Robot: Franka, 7 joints.
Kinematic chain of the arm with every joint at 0, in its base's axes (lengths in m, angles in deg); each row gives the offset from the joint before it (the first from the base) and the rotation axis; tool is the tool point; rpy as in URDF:
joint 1: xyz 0 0 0.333 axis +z
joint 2: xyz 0 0 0 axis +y
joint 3: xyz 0 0 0.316 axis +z
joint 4: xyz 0.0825 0 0 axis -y
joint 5: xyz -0.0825 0 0.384 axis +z
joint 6: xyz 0 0 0 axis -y
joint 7: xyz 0.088 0 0 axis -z
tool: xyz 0 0 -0.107 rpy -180 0 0
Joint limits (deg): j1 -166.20..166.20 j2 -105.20..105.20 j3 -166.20..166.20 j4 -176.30..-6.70 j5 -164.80..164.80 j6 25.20..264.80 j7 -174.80..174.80
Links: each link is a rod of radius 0.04 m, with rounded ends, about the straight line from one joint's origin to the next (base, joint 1, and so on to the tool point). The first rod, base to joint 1, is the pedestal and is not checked.
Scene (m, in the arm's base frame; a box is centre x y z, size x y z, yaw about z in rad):
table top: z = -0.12
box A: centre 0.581 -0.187 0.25 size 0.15 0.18 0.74 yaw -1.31
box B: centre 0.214 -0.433 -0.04 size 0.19 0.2 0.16 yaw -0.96
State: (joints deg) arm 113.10 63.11 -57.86 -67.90 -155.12 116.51 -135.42
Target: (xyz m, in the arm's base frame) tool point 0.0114 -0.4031 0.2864
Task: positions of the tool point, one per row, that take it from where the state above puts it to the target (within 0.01 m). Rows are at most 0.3 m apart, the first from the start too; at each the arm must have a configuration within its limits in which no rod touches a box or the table.
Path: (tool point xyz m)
1: 0.3535 0.6746 0.2614
2: 0.4913 0.4716 0.1503
3: 0.5283 0.2326 0.0745
4: 0.4651 0.0096 0.0393
5: 0.3261 -0.1528 0.0432
6: 0.2393 -0.1893 0.0965
7: 0.1338 -0.1885 0.1262
8: 0.0353 -0.1407 0.1401
9: 0.0339 -0.2380 0.1612
10: 0.0207 -0.3296 0.2131
11: 0.0114 -0.4031 0.2864

